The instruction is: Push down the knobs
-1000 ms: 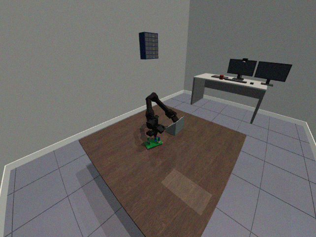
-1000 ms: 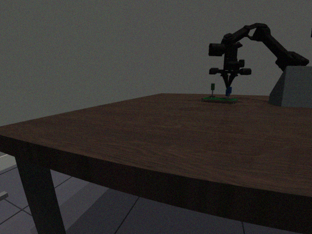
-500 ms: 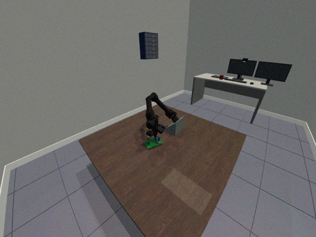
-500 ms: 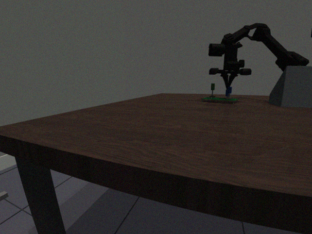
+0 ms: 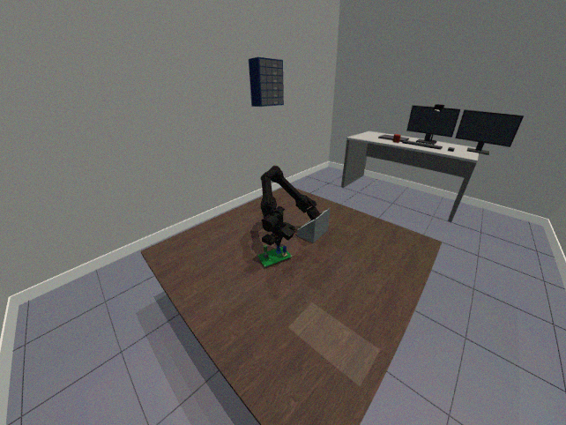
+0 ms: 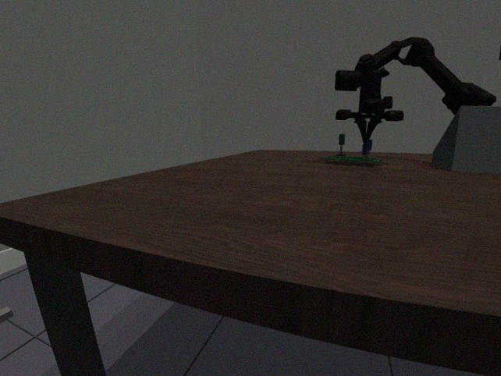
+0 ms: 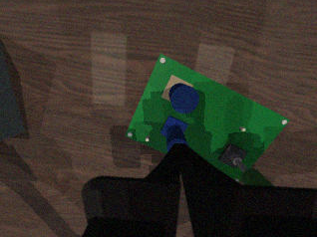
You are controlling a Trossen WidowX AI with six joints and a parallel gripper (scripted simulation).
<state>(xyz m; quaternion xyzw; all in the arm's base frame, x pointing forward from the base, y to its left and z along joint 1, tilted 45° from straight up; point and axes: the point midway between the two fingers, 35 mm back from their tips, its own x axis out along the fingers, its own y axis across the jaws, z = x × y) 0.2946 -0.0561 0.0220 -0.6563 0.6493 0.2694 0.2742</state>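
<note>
Now: the blue knob 20 mm below my gripper tip. Also, from my gripper tip: green knob 70 mm ahead, 30 mm to the right, 20 mm above.
</note>
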